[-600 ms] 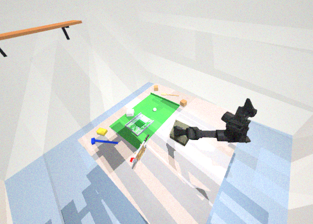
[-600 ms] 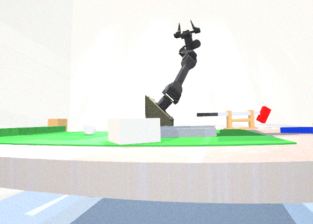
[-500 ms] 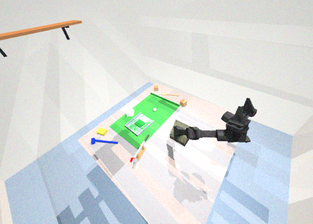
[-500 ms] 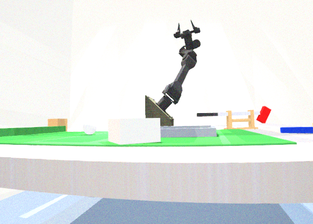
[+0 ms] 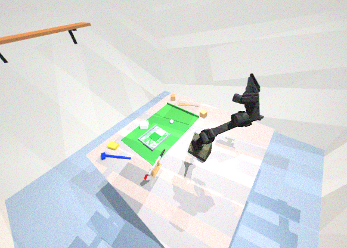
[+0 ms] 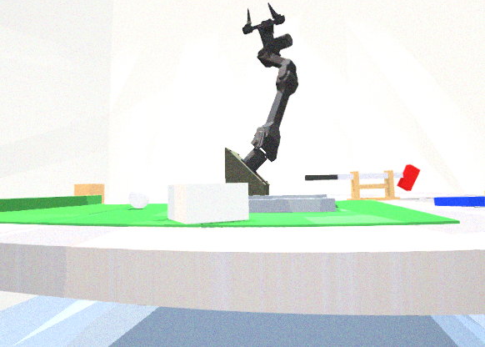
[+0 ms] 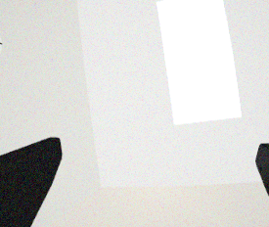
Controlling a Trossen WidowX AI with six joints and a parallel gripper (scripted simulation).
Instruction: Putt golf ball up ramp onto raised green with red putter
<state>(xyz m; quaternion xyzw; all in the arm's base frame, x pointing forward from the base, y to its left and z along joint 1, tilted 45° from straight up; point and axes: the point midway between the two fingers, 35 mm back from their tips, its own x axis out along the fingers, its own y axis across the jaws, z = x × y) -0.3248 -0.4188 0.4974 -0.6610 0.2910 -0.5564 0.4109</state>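
The red putter is 49 cm ahead of my gripper tip, 26 cm to the left of it and 76 cm below it. Also, from my gripper tip: grey frame 72 cm ahead, 3 cm to the left, 81 cm below; then white golf ball 68 cm ahead, 25 cm to the right, 79 cm below; then wooden stand 49 cm ahead, 28 cm to the left, 78 cm below.
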